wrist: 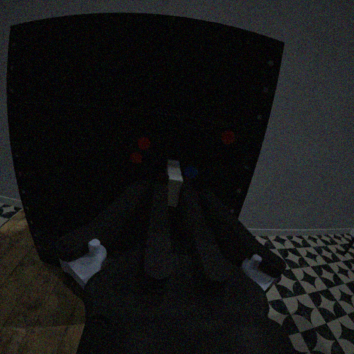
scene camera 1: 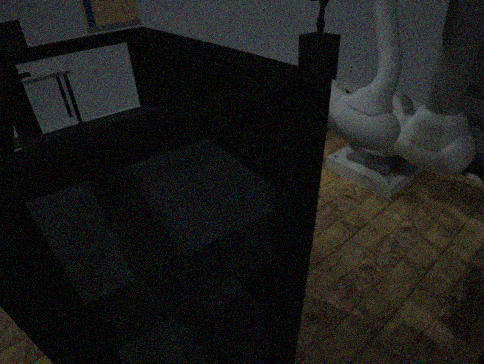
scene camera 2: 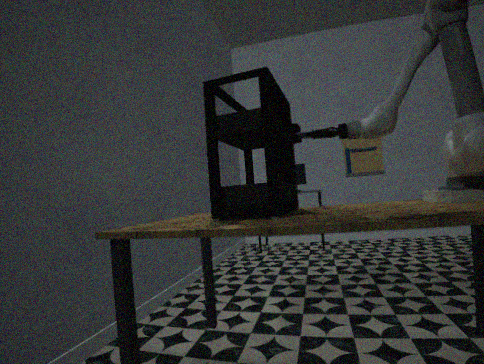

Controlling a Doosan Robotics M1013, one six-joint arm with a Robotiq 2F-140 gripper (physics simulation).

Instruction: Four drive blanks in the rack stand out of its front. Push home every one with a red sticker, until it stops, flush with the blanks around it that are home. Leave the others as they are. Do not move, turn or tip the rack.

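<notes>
There is a black rack [scene camera 1: 186,223] [wrist: 101,101] [scene camera 2: 269,127] here, and I can see the rack in scene camera 1, in the wrist view and in scene camera 2.
</notes>
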